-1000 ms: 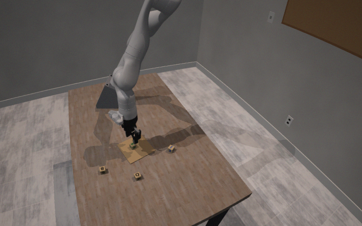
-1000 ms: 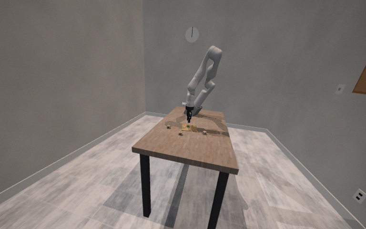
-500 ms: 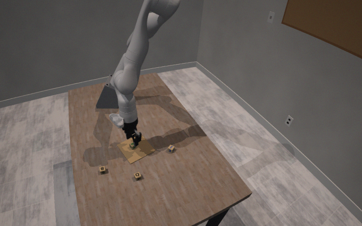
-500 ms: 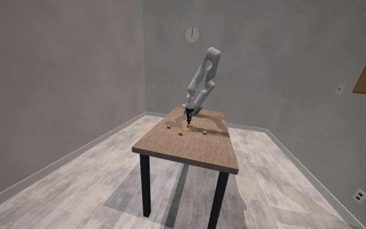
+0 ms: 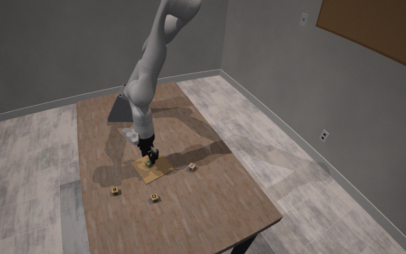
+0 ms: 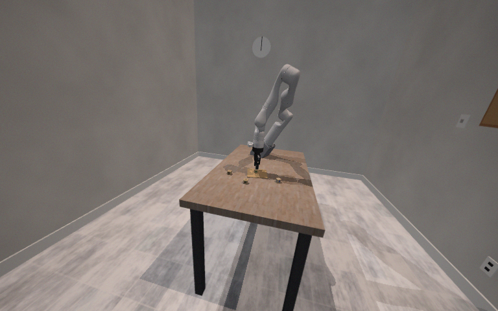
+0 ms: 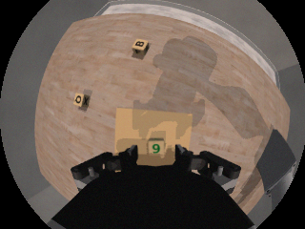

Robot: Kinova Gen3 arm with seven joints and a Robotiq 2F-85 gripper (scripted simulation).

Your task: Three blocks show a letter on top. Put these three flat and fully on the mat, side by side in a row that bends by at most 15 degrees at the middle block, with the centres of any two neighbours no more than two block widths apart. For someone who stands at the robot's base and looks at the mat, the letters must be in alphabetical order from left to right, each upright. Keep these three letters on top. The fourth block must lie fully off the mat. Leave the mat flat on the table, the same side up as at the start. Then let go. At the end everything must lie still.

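Now: hand 5 cm above the tan mat and 1 cm to the right of it. Round my hand: block: 18 cm ahead, 4 cm below.
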